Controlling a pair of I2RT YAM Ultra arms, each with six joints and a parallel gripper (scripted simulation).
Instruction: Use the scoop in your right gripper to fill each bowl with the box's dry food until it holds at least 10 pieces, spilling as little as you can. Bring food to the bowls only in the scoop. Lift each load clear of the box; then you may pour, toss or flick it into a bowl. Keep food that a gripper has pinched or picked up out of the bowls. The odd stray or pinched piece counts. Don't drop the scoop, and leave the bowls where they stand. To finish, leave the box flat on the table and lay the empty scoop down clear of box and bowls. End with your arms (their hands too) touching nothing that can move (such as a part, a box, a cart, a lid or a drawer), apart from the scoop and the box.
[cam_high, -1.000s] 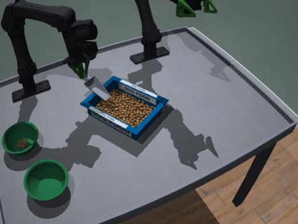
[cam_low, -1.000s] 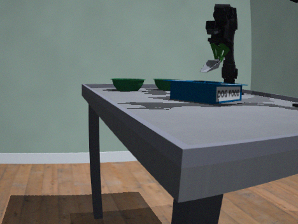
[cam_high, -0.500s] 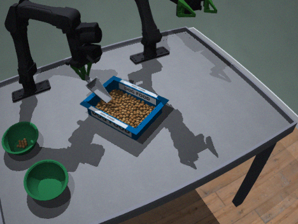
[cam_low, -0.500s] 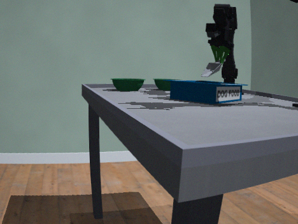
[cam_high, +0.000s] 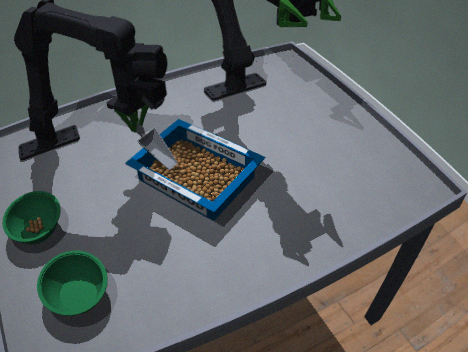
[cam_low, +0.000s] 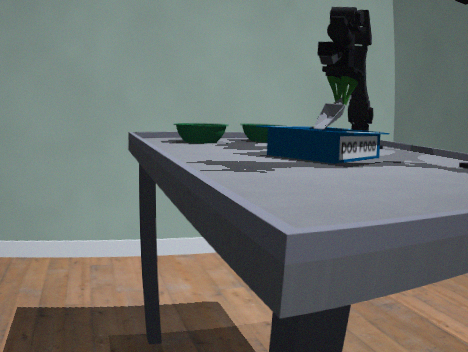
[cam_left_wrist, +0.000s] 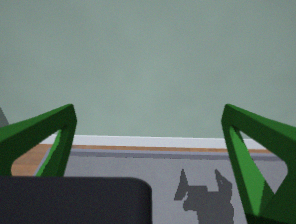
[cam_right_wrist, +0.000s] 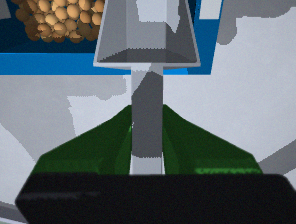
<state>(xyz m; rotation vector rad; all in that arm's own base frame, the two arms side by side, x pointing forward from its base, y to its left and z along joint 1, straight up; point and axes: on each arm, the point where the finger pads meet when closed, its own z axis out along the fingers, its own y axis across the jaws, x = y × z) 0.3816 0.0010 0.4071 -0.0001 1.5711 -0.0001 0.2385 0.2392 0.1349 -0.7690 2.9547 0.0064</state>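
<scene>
Right now my right hand is 110 mm to the right of the box, 100 mm short of it and 90 mm above it. The rest, counted from my right hand: grey scoop 30 mm below, 30 mm ahead, 20 mm to the left.
</scene>
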